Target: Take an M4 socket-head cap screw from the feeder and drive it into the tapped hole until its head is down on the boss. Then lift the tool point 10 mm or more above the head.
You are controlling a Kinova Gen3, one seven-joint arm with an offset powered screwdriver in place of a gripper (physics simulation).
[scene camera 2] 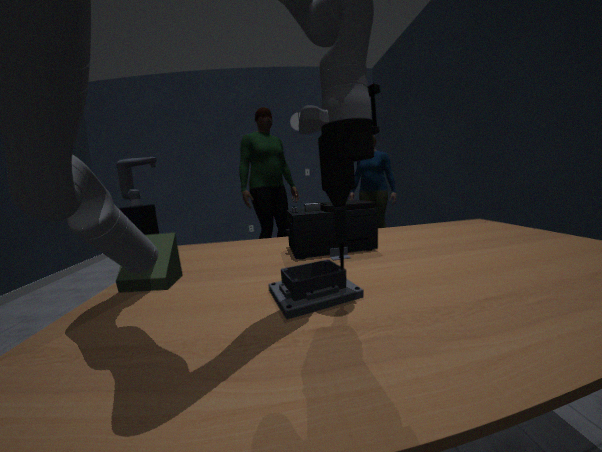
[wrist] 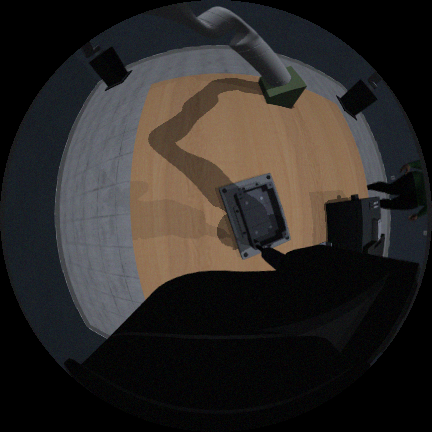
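My screwdriver points straight down, with its thin dark bit at the right-hand corner of the black open-topped housing in the scene view. In the wrist view the bit meets the housing's lower corner. The housing sits on a grey fixture plate with holes at its corners. The bit's end is hidden or too dark to make out, so the screw, its head, the tapped hole and the boss cannot be told apart. The black feeder stands behind the fixture in the scene view, apart from the screwdriver.
The arm rises from a green wedge base on the wooden table. A small light bracket is at the feeder's front. Two people, in green and blue, stand beyond the table.
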